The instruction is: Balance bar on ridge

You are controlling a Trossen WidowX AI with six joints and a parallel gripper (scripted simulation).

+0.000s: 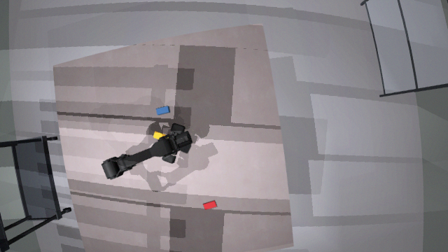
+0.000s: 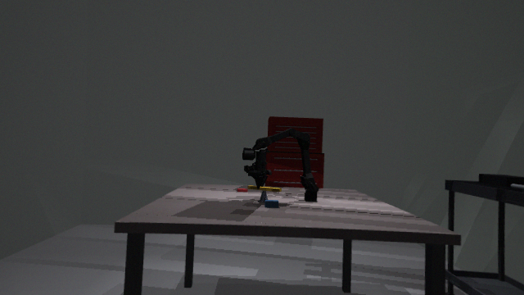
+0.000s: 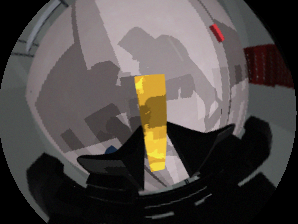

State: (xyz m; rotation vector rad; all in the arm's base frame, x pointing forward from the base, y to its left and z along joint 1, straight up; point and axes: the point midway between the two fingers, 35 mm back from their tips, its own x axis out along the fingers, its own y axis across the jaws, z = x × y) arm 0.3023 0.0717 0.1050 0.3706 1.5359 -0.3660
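Now: the yellow bar 30 mm behind my gripper tip and 10 mm to the left of it. Round my gripper tip: red block 110 mm ahead, 370 mm to the right, 60 mm below; then blue block 60 mm behind, 170 mm to the left, 50 mm below.
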